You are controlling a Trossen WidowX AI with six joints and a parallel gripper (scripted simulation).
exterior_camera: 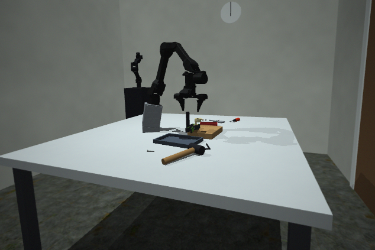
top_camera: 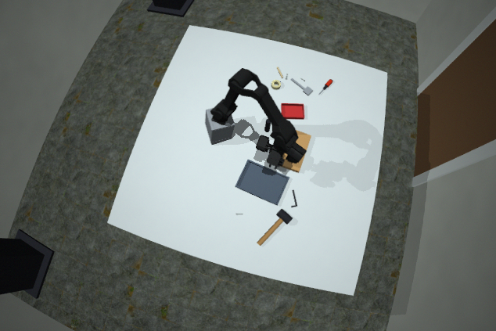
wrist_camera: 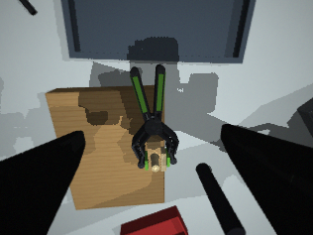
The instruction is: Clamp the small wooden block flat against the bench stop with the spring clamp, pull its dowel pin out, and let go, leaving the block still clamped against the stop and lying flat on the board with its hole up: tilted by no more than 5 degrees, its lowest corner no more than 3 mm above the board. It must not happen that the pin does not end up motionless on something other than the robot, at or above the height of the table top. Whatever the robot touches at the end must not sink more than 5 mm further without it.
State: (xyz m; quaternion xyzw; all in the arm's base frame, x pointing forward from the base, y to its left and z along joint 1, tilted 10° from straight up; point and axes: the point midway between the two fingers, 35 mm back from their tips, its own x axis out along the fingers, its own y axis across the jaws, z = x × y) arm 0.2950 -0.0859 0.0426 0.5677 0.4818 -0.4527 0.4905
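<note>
Now: hand 130 mm above the dowel pin and 80 mm to the right of it. From my hand the other things lie so: dark tray 170 mm below, 110 mm to the right, 30 mm behind; then wooden board 170 mm below, 90 mm to the left, 60 mm ahead; then small wooden block 140 mm below, 80 mm to the left.
</note>
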